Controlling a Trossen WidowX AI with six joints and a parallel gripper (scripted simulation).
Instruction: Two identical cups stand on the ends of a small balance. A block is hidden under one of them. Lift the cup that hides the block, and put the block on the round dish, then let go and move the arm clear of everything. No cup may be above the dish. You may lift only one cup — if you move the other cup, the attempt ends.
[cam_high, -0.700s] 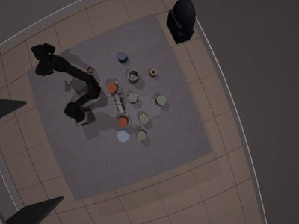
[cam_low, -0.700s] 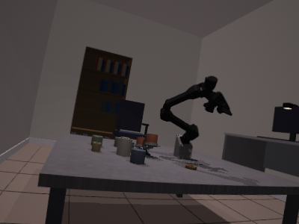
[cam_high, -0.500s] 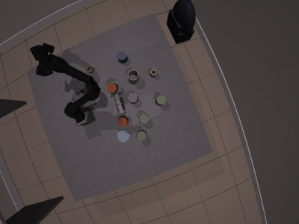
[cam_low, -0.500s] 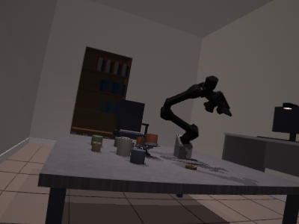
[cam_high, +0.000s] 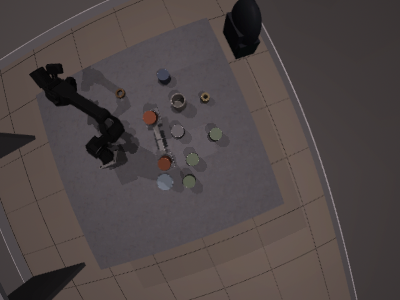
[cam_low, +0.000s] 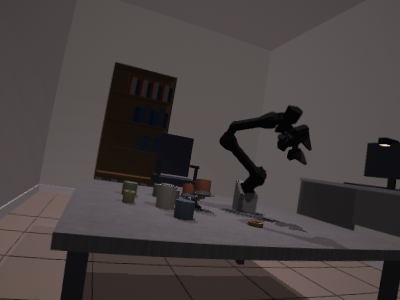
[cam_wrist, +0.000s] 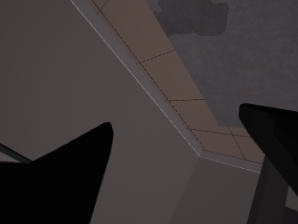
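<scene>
The orange cup is 230 mm ahead of my gripper tip, 600 mm to the right of it and 240 mm below it. Round my gripper tip: balance 260 mm ahead, 450 mm to the right, 260 mm below; blue cylinder 460 mm ahead, 140 mm to the right, 260 mm below; beige cup 460 mm ahead, 310 mm to the right, 260 mm below.
</scene>
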